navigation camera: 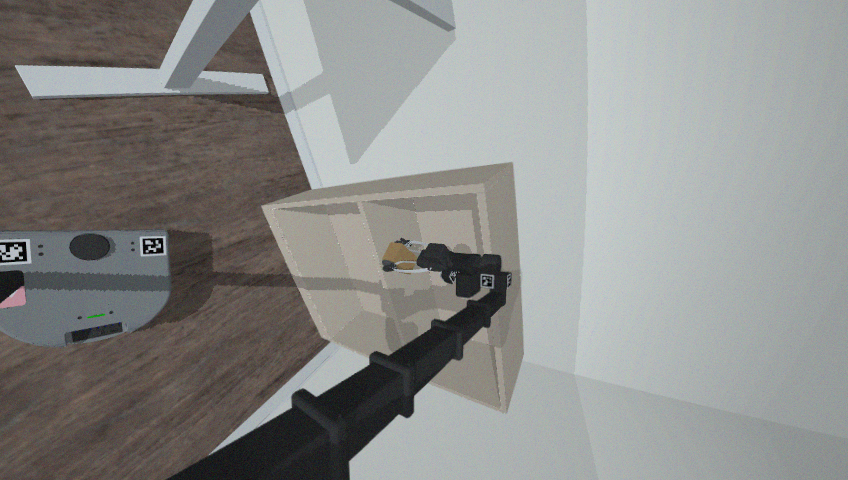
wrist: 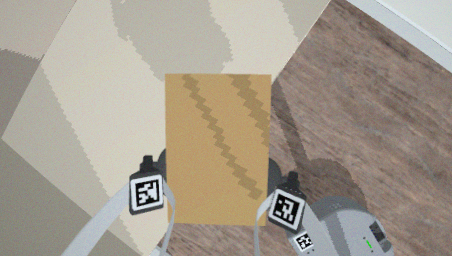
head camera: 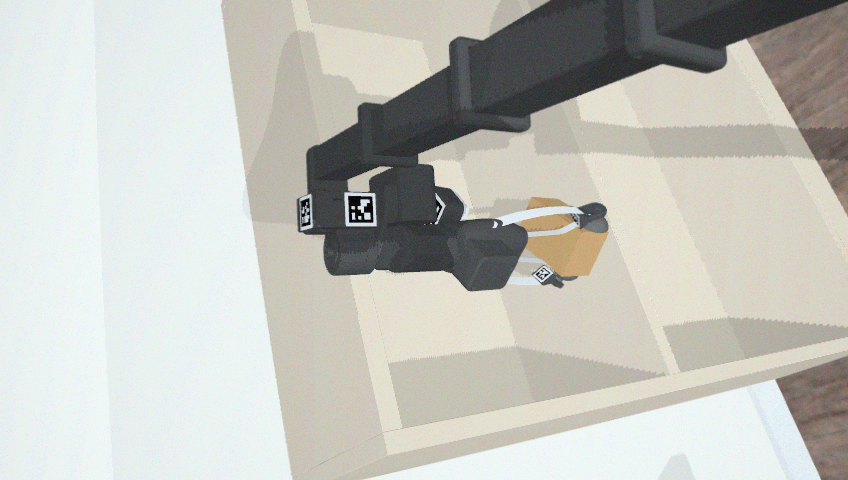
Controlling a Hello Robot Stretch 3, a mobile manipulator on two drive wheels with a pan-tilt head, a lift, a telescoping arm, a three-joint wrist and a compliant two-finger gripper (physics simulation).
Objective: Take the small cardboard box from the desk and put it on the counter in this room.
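Seen in the pictures: gripper, between the fingertips: (navigation camera: 390,253) (wrist: 220,168) (head camera: 587,246); robot's base, origin of its link: (navigation camera: 91,245) (wrist: 310,245).
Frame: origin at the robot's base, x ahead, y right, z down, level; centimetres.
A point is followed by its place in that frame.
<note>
The small cardboard box (head camera: 586,255) {x -1.0, y 56.7, z -76.3 cm} (navigation camera: 397,252) {x -1.3, y 56.4, z -78.9 cm} (wrist: 217,140) {x -4.1, y 60.6, z -79.4 cm} is plain orange-brown. My gripper (head camera: 576,248) {x -2.2, y 58.5, z -74.2 cm} (navigation camera: 396,253) {x -2.2, y 58.5, z -74.2 cm} (wrist: 220,168) {x -2.2, y 58.5, z -74.2 cm} is shut on it, with a fingertip against each of two opposite sides. In the head and navigation views, the box and gripper are over a pale beige unit (head camera: 505,417) {x 14.5, y 52.4, z -92.9 cm} (navigation camera: 502,208) {x 11.3, y 66.9, z -106.0 cm} with raised walls and a divider. Their height above it is hard to tell. I cannot tell whether this unit is the counter. No desk can be made out.
My arm (head camera: 547,65) {x -9.2, y 25.8, z -109.7 cm} (navigation camera: 380,380) {x -8.4, y 17.4, z -108.8 cm} reaches across the beige unit. White wall (navigation camera: 714,178) {x 18.6, y 83.1, z -152.8 cm} stands beyond it. My grey base (navigation camera: 119,297) {x -14.7, y 4.9, z -15.9 cm} (wrist: 345,220) {x -16.2, y 12.3, z -16.0 cm} is on the brown wood floor (navigation camera: 208,178) {x 25.3, y 31.9, z 0.0 cm}. A white bar (navigation camera: 89,83) lies on the floor at the navigation view's upper left.
</note>
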